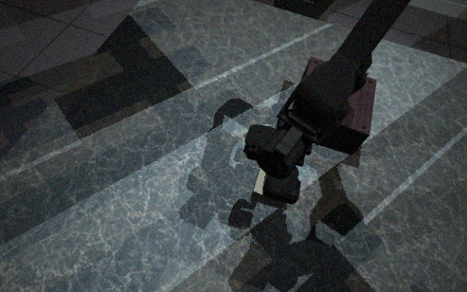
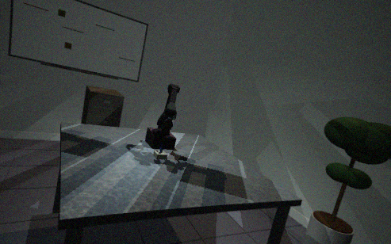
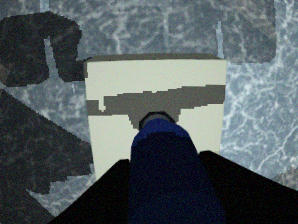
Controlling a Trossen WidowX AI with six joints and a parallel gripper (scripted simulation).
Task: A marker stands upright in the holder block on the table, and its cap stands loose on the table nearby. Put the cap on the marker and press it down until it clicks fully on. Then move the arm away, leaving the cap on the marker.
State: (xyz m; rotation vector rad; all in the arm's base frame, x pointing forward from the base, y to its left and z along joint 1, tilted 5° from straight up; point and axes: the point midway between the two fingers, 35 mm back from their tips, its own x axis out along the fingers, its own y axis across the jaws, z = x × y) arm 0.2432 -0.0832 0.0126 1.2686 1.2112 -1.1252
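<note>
The blue cap lies 10 mm above my gripper tip. Also, from my gripper tip: holder block 60 mm below.
</note>
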